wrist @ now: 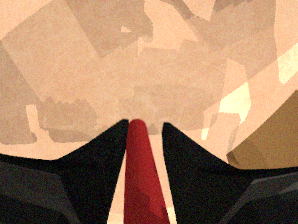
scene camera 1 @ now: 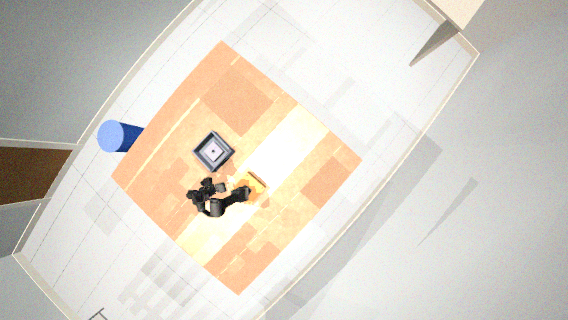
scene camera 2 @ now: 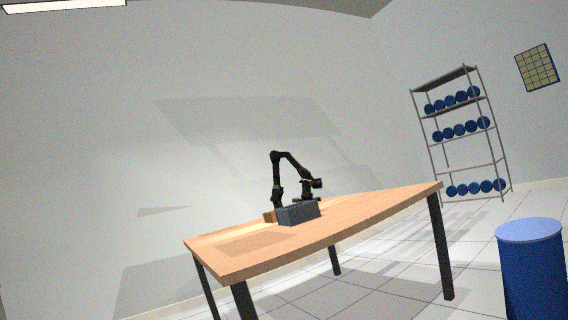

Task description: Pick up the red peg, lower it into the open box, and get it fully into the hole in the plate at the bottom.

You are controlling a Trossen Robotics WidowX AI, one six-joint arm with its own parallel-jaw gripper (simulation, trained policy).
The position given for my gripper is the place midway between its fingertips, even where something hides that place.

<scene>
I see my gripper (wrist: 145, 126) and a grey box (scene camera 1: 212, 166).
The wrist view misses the grey box: it is out of frame.
</scene>
